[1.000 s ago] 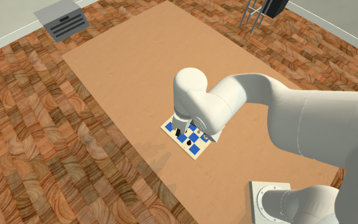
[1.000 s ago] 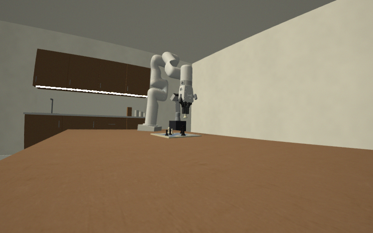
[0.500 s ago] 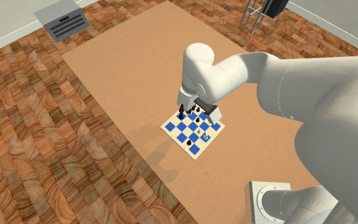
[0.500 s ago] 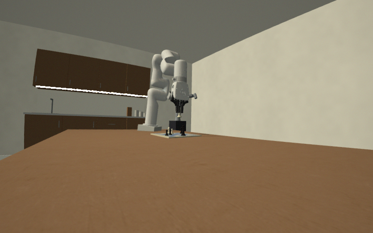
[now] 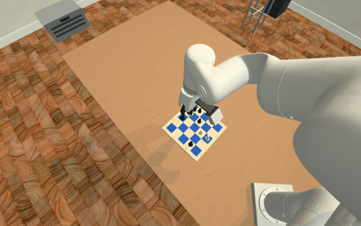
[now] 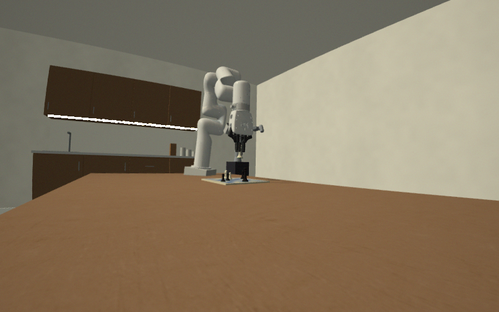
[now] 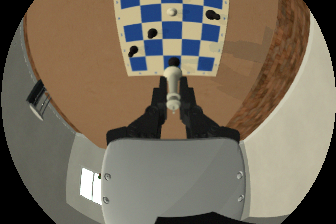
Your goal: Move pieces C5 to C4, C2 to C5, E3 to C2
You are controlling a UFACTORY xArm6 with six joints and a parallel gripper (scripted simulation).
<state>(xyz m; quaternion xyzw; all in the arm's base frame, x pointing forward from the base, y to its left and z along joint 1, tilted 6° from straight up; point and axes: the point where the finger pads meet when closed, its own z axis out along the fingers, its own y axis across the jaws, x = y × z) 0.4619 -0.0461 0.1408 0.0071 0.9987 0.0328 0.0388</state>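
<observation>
My hand is 40 mm past the blue-and-cream chessboard and 150 mm above it. The rest, counted from my hand: white pawn (80 mm behind, 130 mm below); then white chess piece (10 mm below); then black pawn (80 mm behind, 70 mm to the left, 120 mm below).
</observation>
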